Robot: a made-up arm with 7 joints. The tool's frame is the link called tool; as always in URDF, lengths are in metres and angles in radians. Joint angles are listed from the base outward.
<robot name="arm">
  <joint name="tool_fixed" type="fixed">
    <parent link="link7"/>
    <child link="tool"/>
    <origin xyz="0 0 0" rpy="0 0 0"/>
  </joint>
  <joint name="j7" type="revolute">
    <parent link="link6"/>
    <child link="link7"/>
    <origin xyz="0 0 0" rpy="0 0 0"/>
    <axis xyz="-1 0 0"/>
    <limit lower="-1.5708" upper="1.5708"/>
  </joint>
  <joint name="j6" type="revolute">
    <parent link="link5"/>
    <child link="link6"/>
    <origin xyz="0 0 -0.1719" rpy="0 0 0"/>
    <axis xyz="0 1 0"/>
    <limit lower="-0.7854" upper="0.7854"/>
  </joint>
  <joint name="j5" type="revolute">
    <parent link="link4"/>
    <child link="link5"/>
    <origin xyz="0 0 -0.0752" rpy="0 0 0"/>
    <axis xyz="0 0 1"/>
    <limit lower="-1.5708" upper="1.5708"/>
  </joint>
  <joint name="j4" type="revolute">
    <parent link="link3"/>
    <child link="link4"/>
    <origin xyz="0 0 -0.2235" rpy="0 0 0"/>
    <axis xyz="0 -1 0"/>
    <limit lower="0" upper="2.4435"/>
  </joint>
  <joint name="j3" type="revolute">
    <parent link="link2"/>
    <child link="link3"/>
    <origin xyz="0 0 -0.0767" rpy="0 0 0"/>
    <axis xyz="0 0 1"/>
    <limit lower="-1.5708" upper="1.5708"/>
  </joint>
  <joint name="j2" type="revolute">
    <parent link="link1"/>
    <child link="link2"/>
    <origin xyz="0 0.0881 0" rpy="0 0 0"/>
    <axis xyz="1 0 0"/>
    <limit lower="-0.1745" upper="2"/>
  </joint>
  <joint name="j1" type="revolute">
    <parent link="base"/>
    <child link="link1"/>
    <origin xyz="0 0.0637 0" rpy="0 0 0"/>
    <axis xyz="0 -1 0"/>
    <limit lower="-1.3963" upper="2"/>
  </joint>
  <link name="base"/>
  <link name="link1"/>
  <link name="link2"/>
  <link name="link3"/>
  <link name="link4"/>
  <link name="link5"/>
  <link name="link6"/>
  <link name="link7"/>
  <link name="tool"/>
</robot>
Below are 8 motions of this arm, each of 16 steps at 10 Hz.
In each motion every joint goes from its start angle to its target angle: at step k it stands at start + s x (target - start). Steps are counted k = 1, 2, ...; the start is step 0. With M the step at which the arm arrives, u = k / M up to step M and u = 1 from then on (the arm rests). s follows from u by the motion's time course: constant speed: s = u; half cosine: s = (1 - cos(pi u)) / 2; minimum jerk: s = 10 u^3 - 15 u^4 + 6 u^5.
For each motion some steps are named. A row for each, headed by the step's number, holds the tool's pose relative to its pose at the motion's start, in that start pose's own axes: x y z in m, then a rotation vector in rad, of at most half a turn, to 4 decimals.
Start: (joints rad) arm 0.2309 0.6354 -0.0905 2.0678 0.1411 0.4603 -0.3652
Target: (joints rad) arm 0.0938 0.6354 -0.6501 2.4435 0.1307 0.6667 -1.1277
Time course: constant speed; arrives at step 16
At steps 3, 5, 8, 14, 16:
3: 0.0080 -0.0213 0.0207 0.0187 0.0052 0.0028
5: 0.0136 -0.0335 0.0359 0.0316 0.0099 0.0074
8: 0.0225 -0.0486 0.0600 0.0515 0.0194 0.0180
14: 0.0423 -0.0660 0.1103 0.0948 0.0517 0.0498
16: 0.0495 -0.0680 0.1269 0.1104 0.0673 0.0625

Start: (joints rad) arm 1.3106 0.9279 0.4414 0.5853 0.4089 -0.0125 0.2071
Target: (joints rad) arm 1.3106 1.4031 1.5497 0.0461 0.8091 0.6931 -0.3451
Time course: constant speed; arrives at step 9
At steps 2, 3, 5, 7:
2: 0.0237 0.0715 0.0141 0.3128 0.0833 0.2858
3: 0.0339 0.1020 0.0241 0.4343 0.1235 0.4441
5: 0.0517 0.1514 0.0457 0.5933 0.2057 0.7807
7: 0.0683 0.1860 0.0648 0.6240 0.2937 1.1212

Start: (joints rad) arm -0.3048 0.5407 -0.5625 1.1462 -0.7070 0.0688 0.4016
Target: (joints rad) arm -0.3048 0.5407 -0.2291 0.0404 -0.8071 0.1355 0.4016
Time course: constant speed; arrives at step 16
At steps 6, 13, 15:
6: -0.0908 -0.0517 -0.0046 -0.2014 0.3618 0.1766
13: -0.1644 -0.1377 0.0329 -0.4875 0.7266 0.4101
15: -0.1755 -0.1649 0.0502 -0.5805 0.8171 0.4805

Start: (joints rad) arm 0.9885 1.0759 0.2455 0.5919 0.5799 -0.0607 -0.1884
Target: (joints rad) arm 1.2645 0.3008 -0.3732 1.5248 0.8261 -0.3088 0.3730
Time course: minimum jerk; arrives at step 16
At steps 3, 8, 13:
3: -0.0033 -0.0232 0.0057 -0.0849 -0.0206 0.0269
8: 0.0115 -0.2288 0.1133 -0.8806 -0.2670 0.3721
13: 0.1011 -0.3470 0.2983 -1.6256 -0.6573 0.8825

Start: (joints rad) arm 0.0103 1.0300 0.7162 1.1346 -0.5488 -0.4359 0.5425
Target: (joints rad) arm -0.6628 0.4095 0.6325 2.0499 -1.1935 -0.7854 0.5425
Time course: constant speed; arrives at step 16
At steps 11, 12, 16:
11: 0.1227 -0.1420 0.0722 -0.3800 -0.4086 -0.4773
12: 0.1338 -0.1493 0.0847 -0.4033 -0.4427 -0.5114
16: 0.1773 -0.1660 0.1393 -0.4823 -0.5640 -0.6384

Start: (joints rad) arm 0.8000 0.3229 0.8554 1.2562 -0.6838 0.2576 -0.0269
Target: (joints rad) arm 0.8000 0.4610 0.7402 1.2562 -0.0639 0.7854 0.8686
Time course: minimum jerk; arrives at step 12
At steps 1, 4, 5, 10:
1: 0.0002 0.0001 -0.0001 -0.0052 0.0021 0.0024
4: 0.0063 0.0057 -0.0048 -0.2211 0.0765 0.1044
5: 0.0103 0.0094 -0.0078 -0.3720 0.1164 0.1775
10: 0.0287 0.0256 -0.0200 -1.1056 0.2031 0.5428

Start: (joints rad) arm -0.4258 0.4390 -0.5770 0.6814 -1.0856 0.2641 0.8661
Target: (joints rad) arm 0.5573 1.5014 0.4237 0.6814 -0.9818 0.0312 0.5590
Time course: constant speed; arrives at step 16
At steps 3, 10, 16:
3: -0.1390 0.0712 0.0614 0.2503 0.0779 0.2811
10: -0.4331 0.0304 0.2804 0.9382 0.2221 0.9517
16: -0.5529 -0.2147 0.4067 1.5875 0.3754 1.5297

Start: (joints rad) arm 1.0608 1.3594 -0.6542 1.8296 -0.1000 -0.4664 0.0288
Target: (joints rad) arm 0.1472 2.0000 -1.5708 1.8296 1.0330 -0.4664 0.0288
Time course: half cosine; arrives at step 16
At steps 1, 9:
1: 0.0002 -0.0034 0.0015 -0.0110 0.0030 0.0187
9: 0.0720 -0.1267 0.1655 -0.6188 0.5522 1.0687

